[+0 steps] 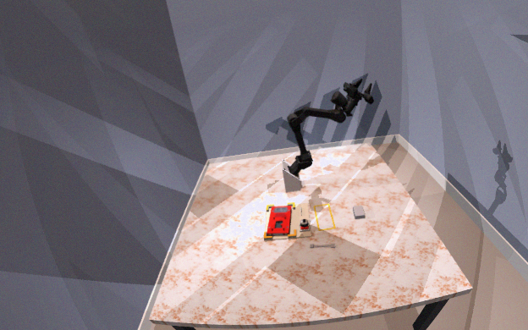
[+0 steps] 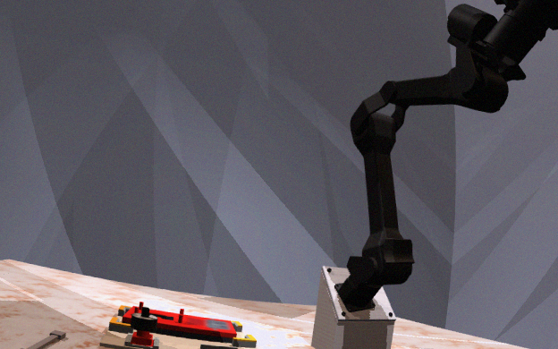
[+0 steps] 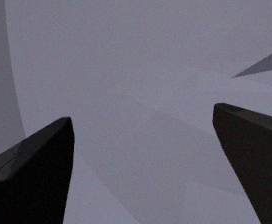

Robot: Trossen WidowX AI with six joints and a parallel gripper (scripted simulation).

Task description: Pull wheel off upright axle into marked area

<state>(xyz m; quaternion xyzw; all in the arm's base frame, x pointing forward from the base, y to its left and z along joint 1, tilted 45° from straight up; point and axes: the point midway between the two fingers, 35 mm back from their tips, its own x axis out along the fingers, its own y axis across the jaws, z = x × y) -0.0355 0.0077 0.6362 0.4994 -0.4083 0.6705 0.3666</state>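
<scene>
Right now the mount is 550 mm below my gripper tip, 500 mm to the right of it and 340 mm ahead of it. Also, from my gripper tip: thin grey bar (580 mm below, 480 mm ahead, 450 mm to the right); then grey block (570 mm below, 340 mm ahead, 210 mm to the right).
</scene>
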